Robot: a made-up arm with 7 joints. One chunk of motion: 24 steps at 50 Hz.
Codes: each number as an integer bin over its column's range. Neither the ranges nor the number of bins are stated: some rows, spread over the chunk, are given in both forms.
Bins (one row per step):
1: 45 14 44 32 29 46 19
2: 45 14 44 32 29 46 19
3: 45 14 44 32 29 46 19
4: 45 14 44 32 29 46 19
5: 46 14 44 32 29 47 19
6: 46 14 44 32 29 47 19
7: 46 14 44 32 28 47 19
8: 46 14 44 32 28 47 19
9: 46 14 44 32 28 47 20
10: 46 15 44 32 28 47 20
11: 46 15 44 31 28 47 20
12: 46 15 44 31 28 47 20
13: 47 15 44 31 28 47 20
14: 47 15 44 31 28 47 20
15: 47 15 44 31 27 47 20
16: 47 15 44 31 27 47 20
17: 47 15 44 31 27 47 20
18: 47 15 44 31 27 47 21
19: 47 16 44 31 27 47 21
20: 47 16 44 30 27 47 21
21: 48 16 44 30 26 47 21
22: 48 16 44 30 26 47 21
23: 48 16 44 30 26 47 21
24: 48 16 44 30 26 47 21
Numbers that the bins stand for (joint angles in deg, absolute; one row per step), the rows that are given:
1: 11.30 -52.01 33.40 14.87 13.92 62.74 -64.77
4: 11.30 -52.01 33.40 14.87 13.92 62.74 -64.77
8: 13.98 -52.01 33.40 14.87 11.01 68.01 -64.77
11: 13.98 -47.50 33.40 10.91 11.01 68.01 -61.61
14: 16.66 -47.50 33.40 10.91 11.01 68.01 -61.61
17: 16.66 -47.50 33.40 10.91 8.10 68.01 -61.61
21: 19.34 -42.99 33.40 6.96 5.19 68.01 -58.44
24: 19.34 -42.99 33.40 6.96 5.19 68.01 -58.44
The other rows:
2: 11.30 -52.01 33.40 14.87 13.92 62.74 -64.77
3: 11.30 -52.01 33.40 14.87 13.92 62.74 -64.77
5: 13.98 -52.01 33.40 14.87 13.92 68.01 -64.77
6: 13.98 -52.01 33.40 14.87 13.92 68.01 -64.77
7: 13.98 -52.01 33.40 14.87 11.01 68.01 -64.77
9: 13.98 -52.01 33.40 14.87 11.01 68.01 -61.61
10: 13.98 -47.50 33.40 14.87 11.01 68.01 -61.61
12: 13.98 -47.50 33.40 10.91 11.01 68.01 -61.61
13: 16.66 -47.50 33.40 10.91 11.01 68.01 -61.61
15: 16.66 -47.50 33.40 10.91 8.10 68.01 -61.61
16: 16.66 -47.50 33.40 10.91 8.10 68.01 -61.61
18: 16.66 -47.50 33.40 10.91 8.10 68.01 -58.44
19: 16.66 -42.99 33.40 10.91 8.10 68.01 -58.44
20: 16.66 -42.99 33.40 6.96 8.10 68.01 -58.44
22: 19.34 -42.99 33.40 6.96 5.19 68.01 -58.44
23: 19.34 -42.99 33.40 6.96 5.19 68.01 -58.44

